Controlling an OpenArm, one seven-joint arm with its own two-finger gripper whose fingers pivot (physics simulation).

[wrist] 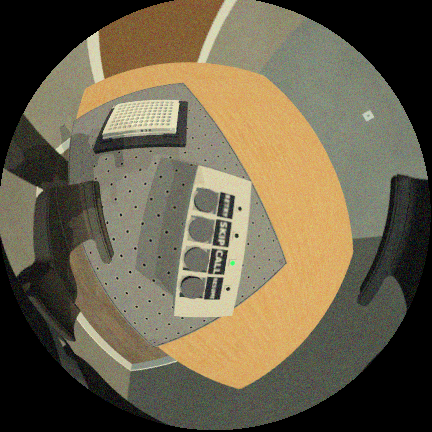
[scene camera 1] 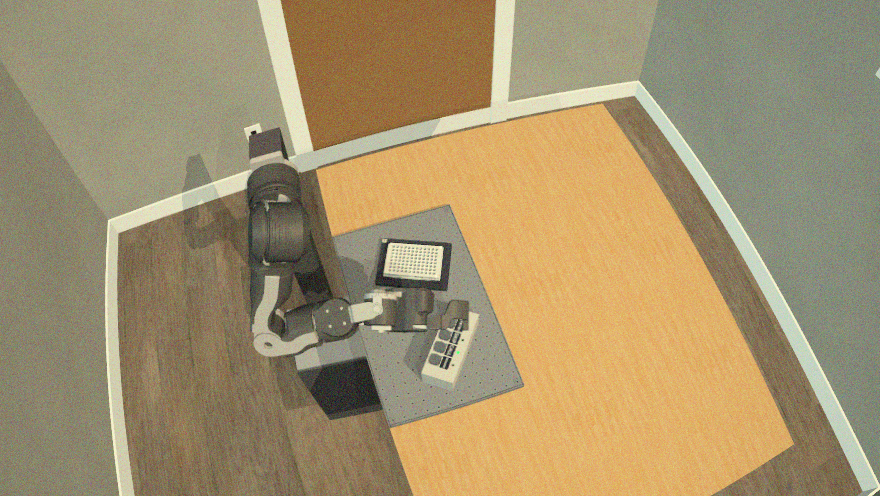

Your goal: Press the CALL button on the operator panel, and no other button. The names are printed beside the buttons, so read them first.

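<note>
The pale operator panel point(scene camera 1: 438, 373) point(wrist: 205, 308) sits slanted on the grey perforated board. Its grey round buttons form a row, with dark labels beside them reading RETRY, SKIP, CALL and RESUME from top to bottom in the wrist view. The CALL button point(scene camera 1: 440, 346) point(wrist: 196, 258) is third, between the SKIP button point(wrist: 200, 229) and the RESUME button point(wrist: 192, 287). A green light point(scene camera 1: 457, 352) point(wrist: 232, 263) glows beside the CALL label. My gripper point(scene camera 1: 452, 317) point(wrist: 207, 237) is open and empty above the panel, its fingers wide apart; in the scene view it covers part of the panel's far end.
A white well plate point(scene camera 1: 412, 261) point(wrist: 142, 117) rests on a black holder point(scene camera 1: 443, 280) point(wrist: 181, 141) beyond the panel, on the same grey board point(scene camera 1: 406, 403) point(wrist: 115, 295). The board lies on the orange-tan surface point(scene camera 1: 585, 295) point(wrist: 300, 200). A dark box point(scene camera 1: 345, 388) stands beside the board's near-left edge.
</note>
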